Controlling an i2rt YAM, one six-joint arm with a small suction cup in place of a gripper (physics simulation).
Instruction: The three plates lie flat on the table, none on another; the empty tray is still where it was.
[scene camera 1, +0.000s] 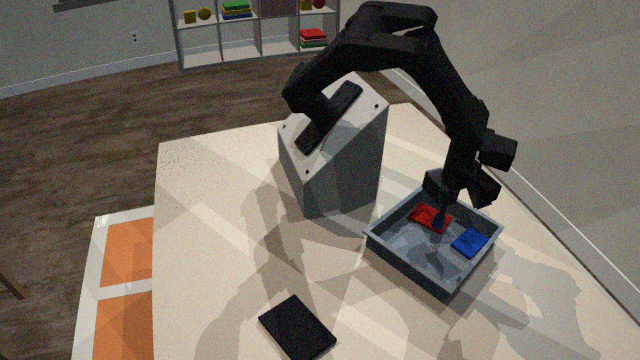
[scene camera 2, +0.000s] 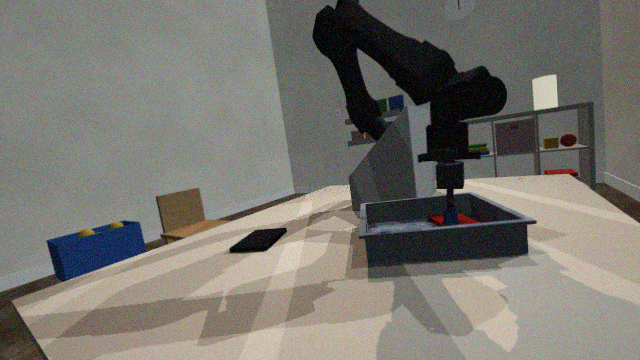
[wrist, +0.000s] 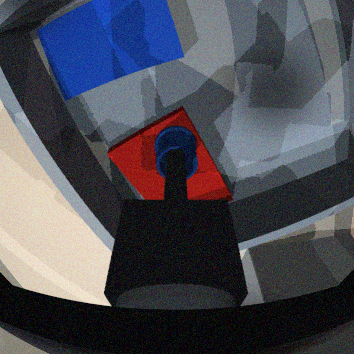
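Seen in the pictures: hand, its tool point: (scene camera 1: 437, 227) (wrist: 175, 138); arm's base, origin of its link: (scene camera 1: 329, 117) (scene camera 2: 390, 139).
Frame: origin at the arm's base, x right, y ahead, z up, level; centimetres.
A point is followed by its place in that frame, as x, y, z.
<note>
A red plate (scene camera 1: 420, 212) @[-13.7, 22.1, -17.6] (scene camera 2: 467, 219) @[-17.8, 24.9, -17.6] (wrist: 137, 168) @[-17.8, 25.6, -17.6] lies in the far part of the grey tray (scene camera 1: 429, 277) @[-0.9, 39.9, -13.8] (scene camera 2: 443, 243) @[-13.7, 41.0, -16.3] (wrist: 46, 116) @[-22.6, 31.4, -15.6]. A blue plate (scene camera 1: 468, 242) @[-17.7, 35.4, -17.5] (wrist: 105, 46) @[-18.5, 34.7, -17.5] lies flat in the tray beside it, apart from it; the tray wall hides it in scene camera 2. A black plate (scene camera 1: 296, 328) @[25.0, 35.9, -17.8] (scene camera 2: 258, 239) @[24.3, 37.3, -17.8] lies flat on the table near the front edge. My suction cup (scene camera 1: 438, 221) (scene camera 2: 450, 216) (wrist: 175, 147) is down inside the tray over the red plate's middle. I cannot tell whether it touches the plate. It holds nothing.
The arm's grey pedestal (scene camera 1: 340, 156) @[3.1, 11.1, -3.1] (scene camera 2: 393, 165) @[-2.2, 11.9, -6.7] stands on the table just behind the tray. A shelf unit (scene camera 1: 174, 31) (scene camera 2: 536, 110) with coloured blocks stands by the back wall. Orange mats (scene camera 1: 125, 251) lie on the floor; a blue bin (scene camera 2: 96, 248) and a chair (scene camera 2: 181, 210) stand off the table.
</note>
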